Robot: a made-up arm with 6 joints. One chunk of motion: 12 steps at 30 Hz.
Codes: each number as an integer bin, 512 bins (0 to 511) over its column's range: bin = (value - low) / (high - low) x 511, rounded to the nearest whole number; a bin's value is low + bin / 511 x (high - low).
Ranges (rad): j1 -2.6..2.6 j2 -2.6..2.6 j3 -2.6..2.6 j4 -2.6..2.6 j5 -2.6..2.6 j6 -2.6..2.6
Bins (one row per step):
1: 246 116 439 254 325 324
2: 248 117 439 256 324 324
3: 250 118 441 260 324 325
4: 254 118 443 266 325 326
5: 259 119 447 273 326 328
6: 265 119 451 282 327 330
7: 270 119 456 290 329 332
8: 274 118 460 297 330 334
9: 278 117 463 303 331 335
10: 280 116 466 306 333 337
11: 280 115 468 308 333 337
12: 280 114 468 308 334 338
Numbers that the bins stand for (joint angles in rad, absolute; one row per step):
1: -0.0967 -1.4196 1.8673 -0.0153 0.7072 0.6971
2: -0.0763 -1.4094 1.8673 0.0051 0.6971 0.6971
3: -0.0560 -1.3992 1.8877 0.0458 0.6971 0.7072
4: -0.0153 -1.3992 1.9080 0.1068 0.7072 0.7174
5: 0.0356 -1.3890 1.9487 0.1781 0.7174 0.7378
6: 0.0967 -1.3890 1.9894 0.2697 0.7276 0.7581
7: 0.1476 -1.3890 2.0403 0.3511 0.7479 0.7785
8: 0.1883 -1.3992 2.0810 0.4223 0.7581 0.7988
9: 0.2290 -1.4094 2.1115 0.4834 0.7683 0.8090
10: 0.2493 -1.4196 2.1421 0.5139 0.7886 0.8294
11: 0.2493 -1.4297 2.1624 0.5342 0.7886 0.8294
12: 0.2493 -1.4399 2.1624 0.5342 0.7988 0.8395

